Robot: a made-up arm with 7 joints. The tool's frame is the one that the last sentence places. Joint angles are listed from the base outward.
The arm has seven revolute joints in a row. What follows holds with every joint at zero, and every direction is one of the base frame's. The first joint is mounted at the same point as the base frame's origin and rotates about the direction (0.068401, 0.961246, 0.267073). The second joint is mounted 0.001 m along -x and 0.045 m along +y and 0.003 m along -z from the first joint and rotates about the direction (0.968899, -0.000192, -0.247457). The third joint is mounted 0.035 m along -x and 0.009 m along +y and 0.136 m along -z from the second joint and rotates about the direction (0.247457, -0.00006, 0.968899). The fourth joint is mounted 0.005 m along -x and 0.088 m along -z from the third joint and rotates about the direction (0.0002, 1, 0.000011). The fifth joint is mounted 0.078 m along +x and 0.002 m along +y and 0.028 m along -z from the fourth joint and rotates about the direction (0.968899, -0.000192, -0.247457). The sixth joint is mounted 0.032 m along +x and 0.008 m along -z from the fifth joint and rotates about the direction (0.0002, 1, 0.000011). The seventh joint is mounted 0.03 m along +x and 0.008 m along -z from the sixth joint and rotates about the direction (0.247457, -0.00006, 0.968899). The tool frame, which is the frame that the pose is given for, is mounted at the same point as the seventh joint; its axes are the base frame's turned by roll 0, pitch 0.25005 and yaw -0.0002 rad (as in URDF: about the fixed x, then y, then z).
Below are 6 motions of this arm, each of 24 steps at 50 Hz.
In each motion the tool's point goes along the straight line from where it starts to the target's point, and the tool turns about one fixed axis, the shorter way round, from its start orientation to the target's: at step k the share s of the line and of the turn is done. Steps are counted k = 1, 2, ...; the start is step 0. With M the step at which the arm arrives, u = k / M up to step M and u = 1 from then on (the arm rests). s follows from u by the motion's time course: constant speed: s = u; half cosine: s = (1 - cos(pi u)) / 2; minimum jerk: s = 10 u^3 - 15 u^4 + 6 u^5.
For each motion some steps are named. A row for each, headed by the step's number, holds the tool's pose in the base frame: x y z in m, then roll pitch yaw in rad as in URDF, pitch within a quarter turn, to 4 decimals.
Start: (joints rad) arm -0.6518 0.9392 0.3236 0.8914 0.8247 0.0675 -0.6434
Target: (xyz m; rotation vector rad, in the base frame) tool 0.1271 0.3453 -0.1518 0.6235 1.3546 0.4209
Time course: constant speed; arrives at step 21
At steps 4, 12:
4: 0.1949 0.3253 -0.1267 1.4289 0.7285 0.7708
12: 0.1630 0.3347 -0.1385 1.4134 0.7968 1.0040

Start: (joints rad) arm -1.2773 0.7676 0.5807 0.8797 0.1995 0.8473 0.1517
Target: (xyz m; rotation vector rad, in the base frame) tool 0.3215 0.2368 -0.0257 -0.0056 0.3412 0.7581
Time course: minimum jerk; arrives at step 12
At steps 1, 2, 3, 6, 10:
1: 0.3056 0.2557 -0.0305 0.2232 0.4481 0.9073
2: 0.3061 0.2552 -0.0304 0.2197 0.4441 0.9032
3: 0.3072 0.2539 -0.0300 0.2122 0.4350 0.8942
6: 0.3135 0.2463 -0.0281 0.1705 0.3809 0.8436
10: 0.3209 0.2375 -0.0259 0.1264 0.3153 0.7886

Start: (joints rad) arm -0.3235 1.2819 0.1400 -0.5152 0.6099 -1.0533 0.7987
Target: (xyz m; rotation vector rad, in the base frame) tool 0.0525 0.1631 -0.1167 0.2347 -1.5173 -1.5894
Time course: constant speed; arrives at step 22
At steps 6, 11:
6: 0.1179 0.1756 -0.0517 1.9138 -0.4553 -1.9930
11: 0.0975 0.1717 -0.0720 1.7264 -0.4356 -2.0771

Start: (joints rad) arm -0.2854 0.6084 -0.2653 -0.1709 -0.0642 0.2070 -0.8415
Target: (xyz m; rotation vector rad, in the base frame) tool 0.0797 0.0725 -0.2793 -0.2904 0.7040 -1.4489
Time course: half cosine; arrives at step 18
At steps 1, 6, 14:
1: 0.1719 0.1270 -0.1970 0.2349 0.4972 -1.1167
6: 0.1494 0.1137 -0.2171 0.0016 0.4795 -1.2582
14: 0.0906 0.0789 -0.2696 -0.5562 0.3111 -1.5630

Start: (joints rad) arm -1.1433 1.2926 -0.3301 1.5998 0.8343 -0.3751 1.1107
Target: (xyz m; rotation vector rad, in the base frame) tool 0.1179 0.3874 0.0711 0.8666 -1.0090 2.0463
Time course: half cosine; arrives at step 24
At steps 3, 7, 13, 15, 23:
3: 0.1938 0.3660 -0.0241 1.9268 -0.8913 0.4002
7: 0.1813 0.3695 -0.0085 1.7464 -1.0767 0.5223
13: 0.1522 0.3777 0.0281 0.4127 -1.3255 1.7270
15: 0.1422 0.3805 0.0406 -0.1374 -1.2505 2.2336
23: 0.1182 0.3873 0.0707 -0.6729 -0.9190 2.6595

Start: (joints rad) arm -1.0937 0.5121 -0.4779 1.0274 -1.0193 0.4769 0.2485
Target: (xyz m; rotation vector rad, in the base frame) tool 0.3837 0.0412 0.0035 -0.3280 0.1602 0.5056
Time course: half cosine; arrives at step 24
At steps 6, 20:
6: 0.3353 0.1066 -0.1453 -0.0845 0.6835 0.2087
20: 0.3799 0.0463 -0.0082 -0.2602 0.2659 0.4555

